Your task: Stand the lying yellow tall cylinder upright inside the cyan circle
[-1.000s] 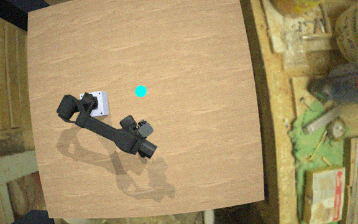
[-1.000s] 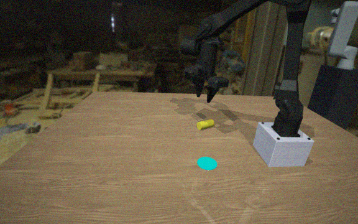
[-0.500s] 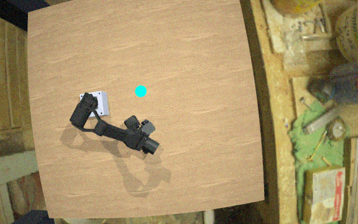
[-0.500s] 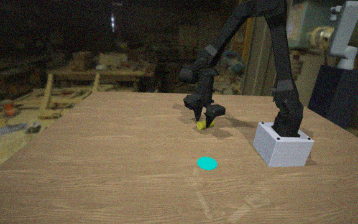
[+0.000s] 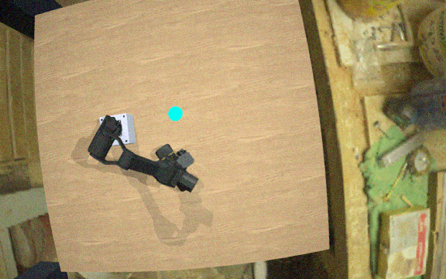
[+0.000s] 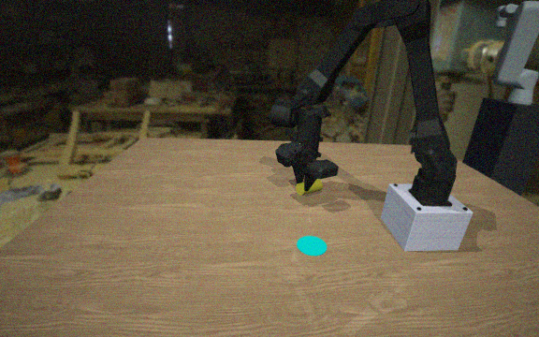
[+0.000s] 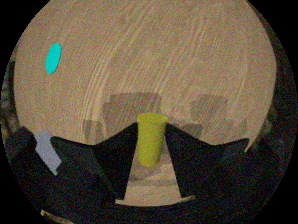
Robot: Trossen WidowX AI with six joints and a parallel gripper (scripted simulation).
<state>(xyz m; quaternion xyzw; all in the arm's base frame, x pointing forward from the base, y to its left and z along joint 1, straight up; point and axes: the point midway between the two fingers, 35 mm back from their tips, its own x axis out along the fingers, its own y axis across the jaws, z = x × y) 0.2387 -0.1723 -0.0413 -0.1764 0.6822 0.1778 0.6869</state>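
My gripper tip is now 22 cm to the right of the cyan circle and 2 cm above it. Round my gripper tip: yellow cylinder 2 cm behind, 1 cm to the right.
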